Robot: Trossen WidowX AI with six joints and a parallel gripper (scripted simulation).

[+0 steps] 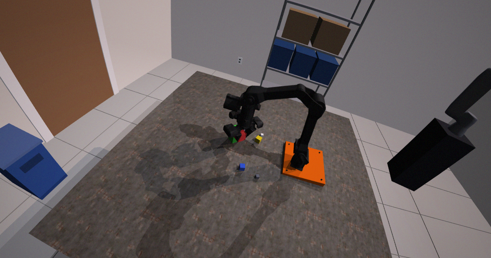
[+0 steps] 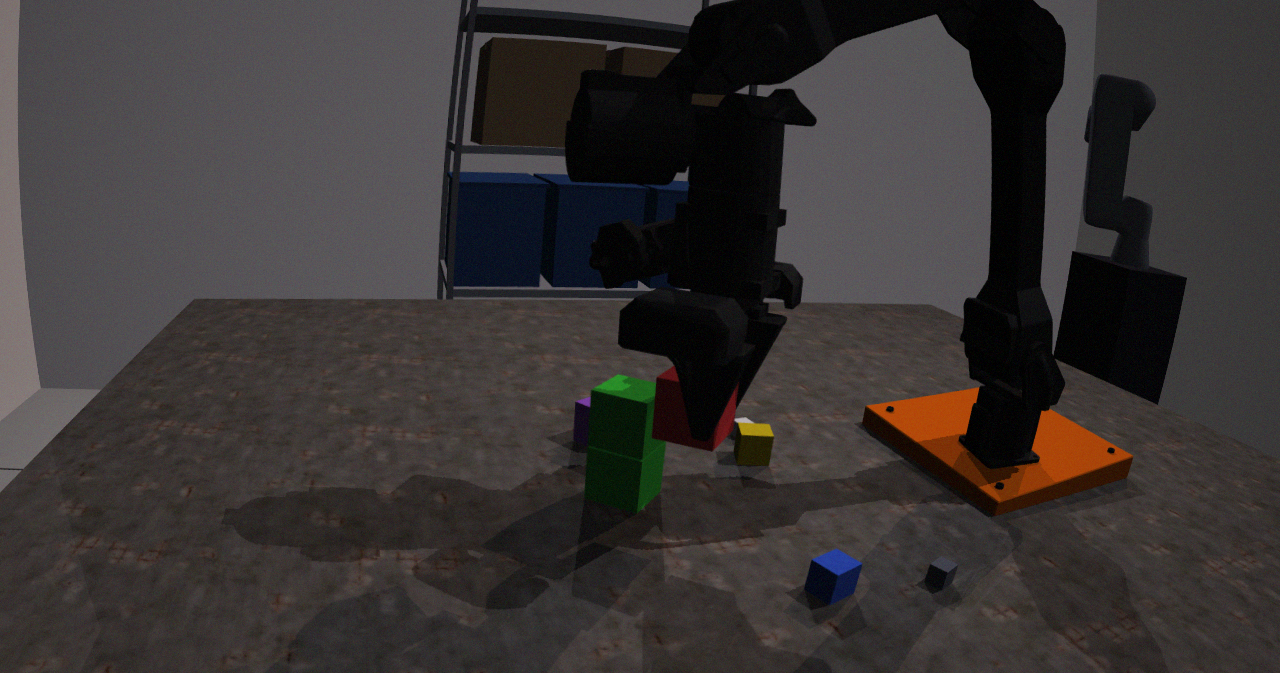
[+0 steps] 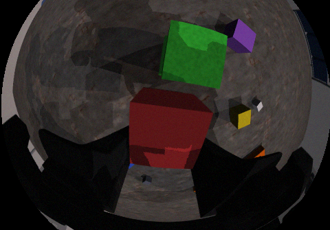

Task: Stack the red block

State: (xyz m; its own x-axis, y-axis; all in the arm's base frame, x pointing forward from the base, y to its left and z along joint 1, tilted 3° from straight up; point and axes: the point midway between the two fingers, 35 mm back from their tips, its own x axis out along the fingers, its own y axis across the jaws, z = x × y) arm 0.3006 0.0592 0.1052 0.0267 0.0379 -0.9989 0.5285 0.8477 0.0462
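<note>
Now: gripper tip 140 mm to the left of the purple cube, 60 mm short of it and 60 mm above it. Round my gripper tip: yellow cube (110 mm to the right, 70 mm behind, 60 mm below); blue cube (100 mm to the left, 70 mm behind, 60 mm below); red block (10 mm to the right, 10 mm ahead, 10 mm above).
</note>
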